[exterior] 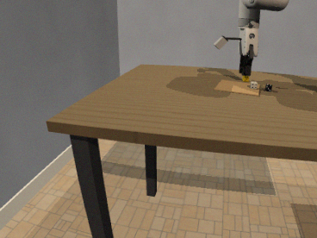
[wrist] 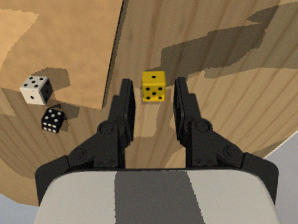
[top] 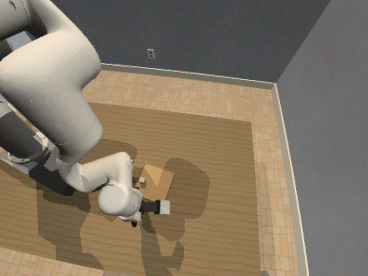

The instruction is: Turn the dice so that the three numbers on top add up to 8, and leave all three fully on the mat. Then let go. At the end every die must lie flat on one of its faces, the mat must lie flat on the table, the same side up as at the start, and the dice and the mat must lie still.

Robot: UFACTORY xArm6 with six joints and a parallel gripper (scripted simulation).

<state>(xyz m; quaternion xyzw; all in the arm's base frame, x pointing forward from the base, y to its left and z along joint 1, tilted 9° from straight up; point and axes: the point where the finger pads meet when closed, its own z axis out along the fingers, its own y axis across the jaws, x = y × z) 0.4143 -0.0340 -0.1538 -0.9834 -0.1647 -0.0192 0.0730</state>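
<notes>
Now: hand 40 mm above the yellow die and 10 mm past it. Also, from my hand: black die (100 mm to the left, 90 mm behind, 40 mm below); tan mat (110 mm to the left, 40 mm below, 10 mm ahead); white die (100 mm to the left, 40 mm behind, 30 mm below).
</notes>
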